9 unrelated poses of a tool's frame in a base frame.
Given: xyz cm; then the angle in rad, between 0 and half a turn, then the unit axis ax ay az.
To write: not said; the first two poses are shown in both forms.
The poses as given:
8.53 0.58 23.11 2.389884 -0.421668 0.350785 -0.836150
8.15 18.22 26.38 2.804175 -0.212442 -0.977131 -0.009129
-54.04 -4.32 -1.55 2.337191 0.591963 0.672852 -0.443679
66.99 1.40 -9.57 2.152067 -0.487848 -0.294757 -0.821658
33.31 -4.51 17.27 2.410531 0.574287 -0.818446 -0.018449
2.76 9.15 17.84 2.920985 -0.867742 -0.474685 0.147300
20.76 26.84 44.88 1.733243 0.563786 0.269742 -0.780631
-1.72 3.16 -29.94 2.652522 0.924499 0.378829 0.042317
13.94 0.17 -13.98 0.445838 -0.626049 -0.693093 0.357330
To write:
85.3 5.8 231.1 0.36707 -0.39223 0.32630 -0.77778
81.5 182.2 263.8 0.16791 -0.20943 -0.96326 -0.00900
-540.4 -43.2 -15.5 0.39144 0.54473 0.61916 -0.40827
669.9 14.0 -95.7 0.47482 -0.42935 -0.25941 -0.72313
333.1 -45.1 172.7 0.35745 0.53635 -0.76437 -0.01723
27.6 91.5 178.4 0.11008 -0.86247 -0.47180 0.14640
207.6 268.4 448.8 0.64741 0.42969 0.20558 -0.59495
-17.2 31.6 -299.4 0.24211 0.89699 0.36756 0.04106
139.4 1.7 -139.8 0.97526 -0.13841 -0.15323 0.07900

